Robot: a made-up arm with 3 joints.
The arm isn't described. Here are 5 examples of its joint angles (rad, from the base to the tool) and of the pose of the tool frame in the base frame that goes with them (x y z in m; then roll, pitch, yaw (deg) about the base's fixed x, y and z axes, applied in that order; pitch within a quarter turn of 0, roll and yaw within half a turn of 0).
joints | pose
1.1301 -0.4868 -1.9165 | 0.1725 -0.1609 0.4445 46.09 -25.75 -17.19
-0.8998 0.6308 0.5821 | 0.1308 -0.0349 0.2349 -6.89 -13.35 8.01
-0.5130 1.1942 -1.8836 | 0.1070 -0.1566 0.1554 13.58 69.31 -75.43
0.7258 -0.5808 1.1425 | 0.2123 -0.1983 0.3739 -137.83 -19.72 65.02
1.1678 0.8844 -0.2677 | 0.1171 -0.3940 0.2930 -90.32 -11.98 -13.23
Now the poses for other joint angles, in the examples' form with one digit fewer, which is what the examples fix.
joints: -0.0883 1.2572 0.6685
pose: 0.010 -0.220 0.115 -54.7 33.5 21.2
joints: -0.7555 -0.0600 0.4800
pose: 0.205 -0.122 0.323 7.1 -36.4 -27.0
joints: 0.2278 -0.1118 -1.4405
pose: 0.199 -0.214 0.377 57.9 -7.5 -39.8
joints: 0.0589 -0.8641 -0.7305
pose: 0.131 -0.194 0.486 82.6 -45.6 -64.2
